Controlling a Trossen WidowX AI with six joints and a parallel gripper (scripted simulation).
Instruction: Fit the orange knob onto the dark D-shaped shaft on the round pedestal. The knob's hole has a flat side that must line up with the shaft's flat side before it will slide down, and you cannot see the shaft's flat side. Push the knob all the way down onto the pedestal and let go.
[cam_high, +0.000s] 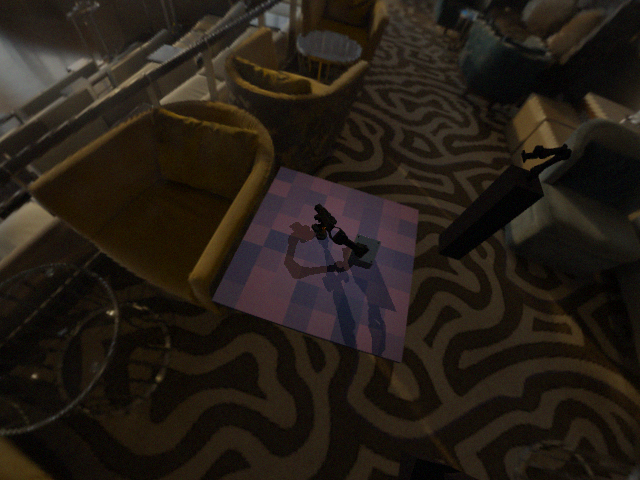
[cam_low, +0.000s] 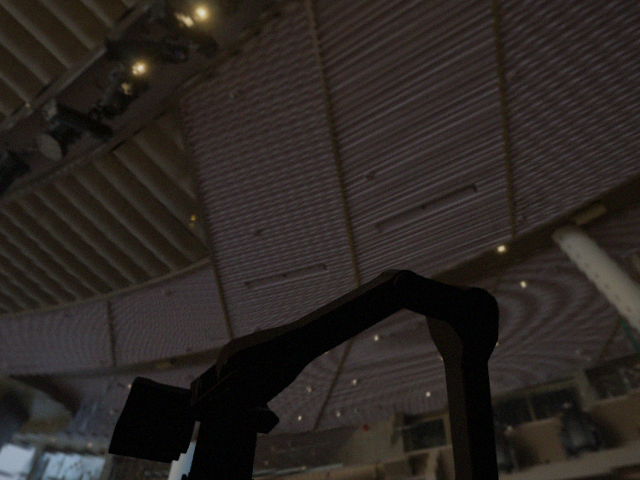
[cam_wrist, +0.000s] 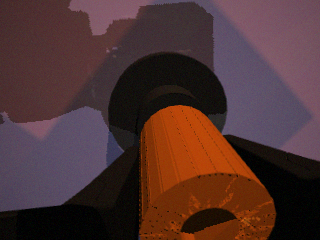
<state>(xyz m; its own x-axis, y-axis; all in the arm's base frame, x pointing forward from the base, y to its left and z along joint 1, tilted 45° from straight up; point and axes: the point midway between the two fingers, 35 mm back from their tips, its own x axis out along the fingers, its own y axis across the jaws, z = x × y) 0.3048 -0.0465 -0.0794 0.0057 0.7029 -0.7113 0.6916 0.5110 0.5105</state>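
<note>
Right now the orange knob is 20 mm above my gripper tip. The rest, counted from my gripper tip: dark round pedestal: 40 mm below.
</note>
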